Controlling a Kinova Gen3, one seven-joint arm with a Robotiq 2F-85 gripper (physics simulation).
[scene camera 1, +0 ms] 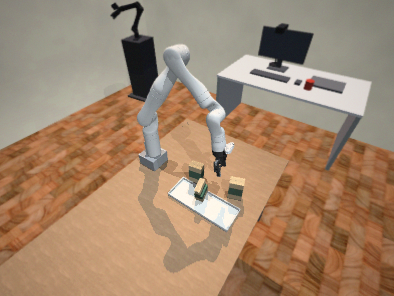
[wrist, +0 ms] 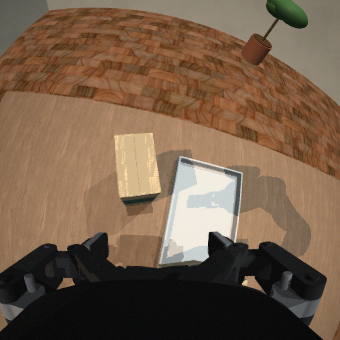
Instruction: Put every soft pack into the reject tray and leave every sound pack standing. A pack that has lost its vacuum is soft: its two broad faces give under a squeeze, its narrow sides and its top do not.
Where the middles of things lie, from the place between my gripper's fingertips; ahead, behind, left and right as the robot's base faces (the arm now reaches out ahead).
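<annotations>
There is the white reject tray point(scene camera 1: 221, 213), and I see where my gripper is from it. My gripper is 19 cm above the tray, and it is also 11 cm to the left of the tray and 6 cm past it.
</annotations>
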